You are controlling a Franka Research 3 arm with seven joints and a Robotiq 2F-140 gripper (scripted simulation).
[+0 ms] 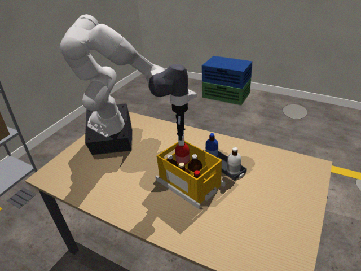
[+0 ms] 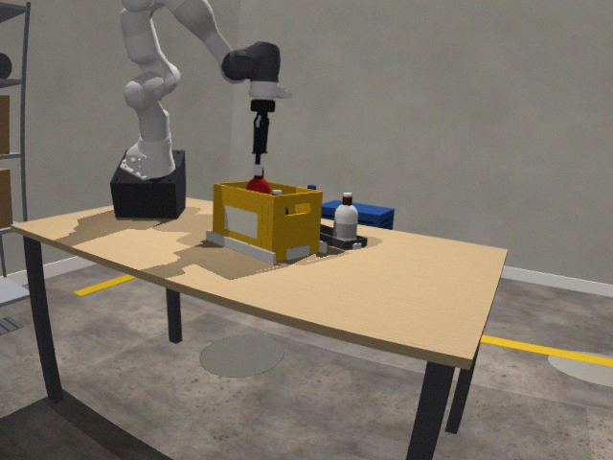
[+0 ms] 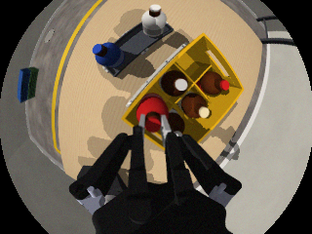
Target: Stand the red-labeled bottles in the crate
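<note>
Now: the red-labeled bottle 8 cm below my hand. The rest, counted from my hand: blue-labeled bottle 17 cm to the left, 15 cm below, 12 cm ahead; then white-labeled bottle 27 cm ahead, 15 cm below, 7 cm to the left; then yellow crate 15 cm below, 8 cm to the right, 6 cm ahead.
</note>
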